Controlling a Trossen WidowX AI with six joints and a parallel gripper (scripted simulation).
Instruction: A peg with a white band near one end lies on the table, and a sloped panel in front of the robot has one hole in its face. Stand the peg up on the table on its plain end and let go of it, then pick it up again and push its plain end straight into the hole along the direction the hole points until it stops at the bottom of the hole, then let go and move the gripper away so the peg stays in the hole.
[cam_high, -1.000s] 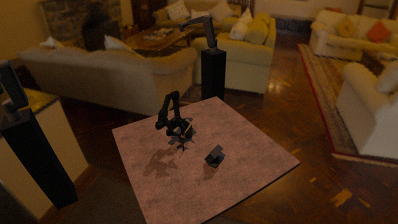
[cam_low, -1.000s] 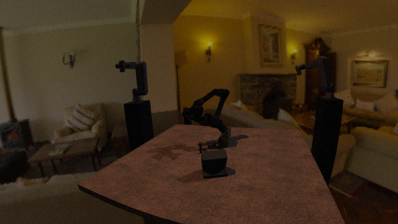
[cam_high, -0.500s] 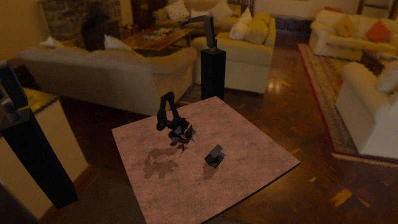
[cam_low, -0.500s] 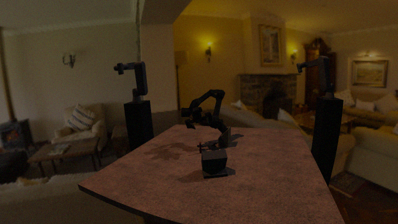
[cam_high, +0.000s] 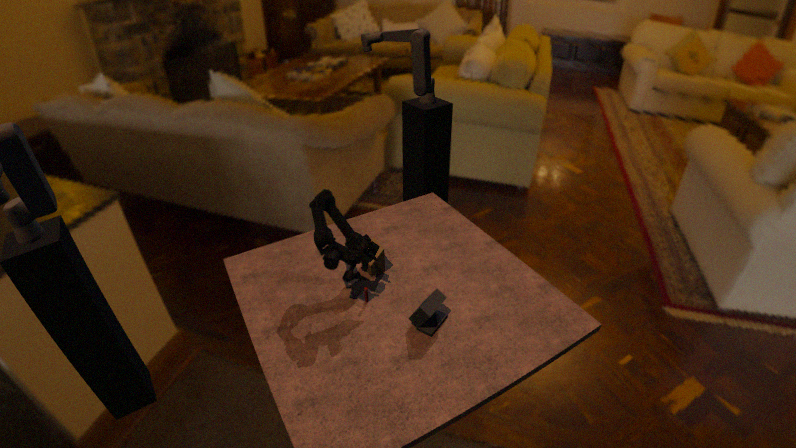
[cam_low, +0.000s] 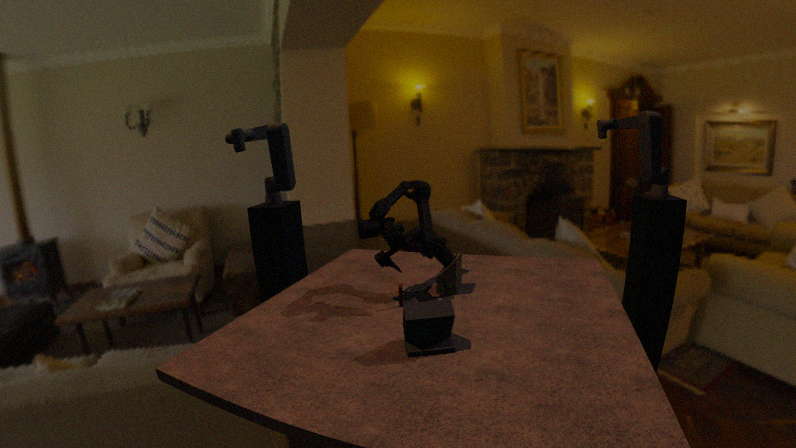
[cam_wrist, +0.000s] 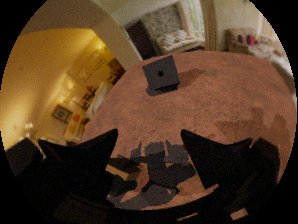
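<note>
The red peg is 10 cm below my gripper tip and 5 cm to the right of it. The rest, counted from my gripper tip: sloped panel: 25 cm ahead, 9 cm to the left, 8 cm below.
</note>
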